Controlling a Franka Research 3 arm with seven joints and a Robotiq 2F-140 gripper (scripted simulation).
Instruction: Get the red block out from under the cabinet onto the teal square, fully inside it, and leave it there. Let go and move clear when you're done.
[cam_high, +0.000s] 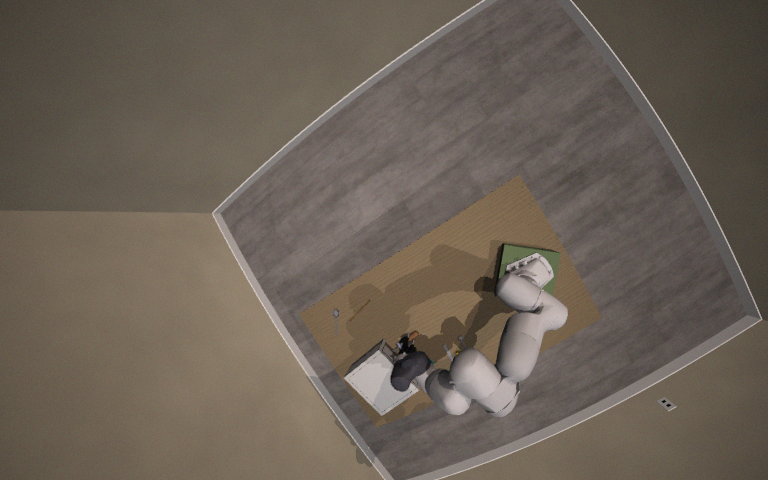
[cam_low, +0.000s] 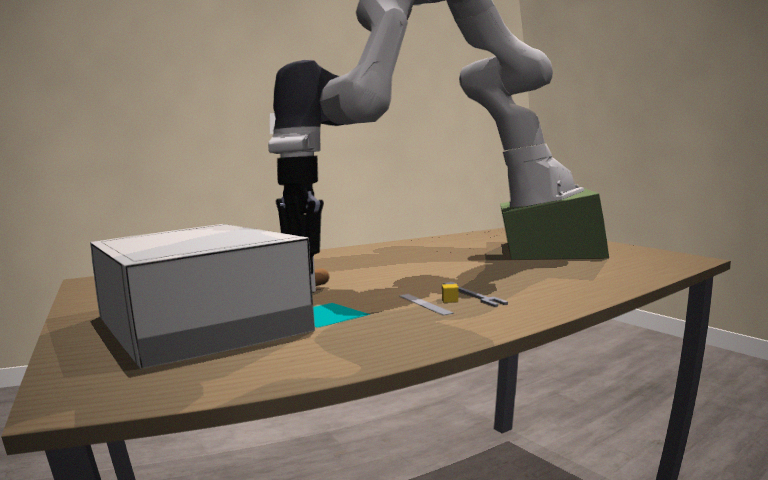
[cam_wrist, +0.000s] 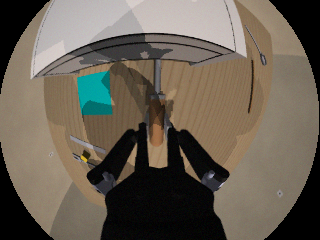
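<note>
The teal square is 160 mm to the left of my hand, 40 mm below it and 40 mm ahead of it. The rest, counted from my hand: hooked tool 120 mm ahead, 50 mm to the left, 20 mm below; then red block 230 mm ahead, 140 mm to the left, 20 mm below; then flat metal strip 210 mm to the left, 120 mm behind, 40 mm below.
</note>
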